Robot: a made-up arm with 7 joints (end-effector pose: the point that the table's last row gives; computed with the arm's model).
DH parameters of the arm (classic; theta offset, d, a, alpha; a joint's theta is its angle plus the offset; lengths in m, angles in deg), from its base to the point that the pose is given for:
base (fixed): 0 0 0 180
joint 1: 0 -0.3 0 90
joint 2: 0 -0.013 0 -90
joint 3: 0 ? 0 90
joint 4: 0 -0.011 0 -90
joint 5: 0 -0.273 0 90
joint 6: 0 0 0 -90
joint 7: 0 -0.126 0 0
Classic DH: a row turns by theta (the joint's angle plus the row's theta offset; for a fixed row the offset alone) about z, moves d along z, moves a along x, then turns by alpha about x.
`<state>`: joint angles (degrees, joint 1 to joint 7).
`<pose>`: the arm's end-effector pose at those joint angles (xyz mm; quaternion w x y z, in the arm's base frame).
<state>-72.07 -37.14 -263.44 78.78 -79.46 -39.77 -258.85</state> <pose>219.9 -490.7 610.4 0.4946 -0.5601 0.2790 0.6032</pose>
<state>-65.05 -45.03 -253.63 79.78 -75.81 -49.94 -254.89</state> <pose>80.1 -571.9 505.4 0.6060 -0.3829 0.3838 0.5821</pose>
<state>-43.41 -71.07 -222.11 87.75 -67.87 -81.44 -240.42</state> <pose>-309.0 -448.5 165.9 0.6975 0.2994 0.3662 0.5383</pose>
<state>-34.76 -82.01 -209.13 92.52 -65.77 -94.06 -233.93</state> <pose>-374.4 -299.7 70.7 0.6150 0.5304 0.2255 0.5381</pose>
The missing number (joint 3, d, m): -0.402
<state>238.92 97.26 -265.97 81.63 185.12 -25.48 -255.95</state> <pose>133.6 555.9 291.7 0.2205 0.7528 -0.0636 -0.6169</pose>
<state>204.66 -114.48 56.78 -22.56 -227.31 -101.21 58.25</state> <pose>551.3 -303.4 76.8 0.1862 0.6364 -0.7249 -0.1866</pose>
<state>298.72 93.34 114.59 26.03 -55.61 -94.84 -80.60</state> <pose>335.0 586.2 386.4 0.4860 0.4562 0.7398 -0.0910</pose>
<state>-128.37 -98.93 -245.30 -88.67 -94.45 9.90 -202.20</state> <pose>-1.1 -551.7 409.8 0.4541 -0.4466 0.7616 0.1195</pose>
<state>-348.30 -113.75 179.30 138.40 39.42 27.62 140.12</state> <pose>18.5 29.2 62.6 0.0194 0.7286 0.0458 -0.6831</pose>
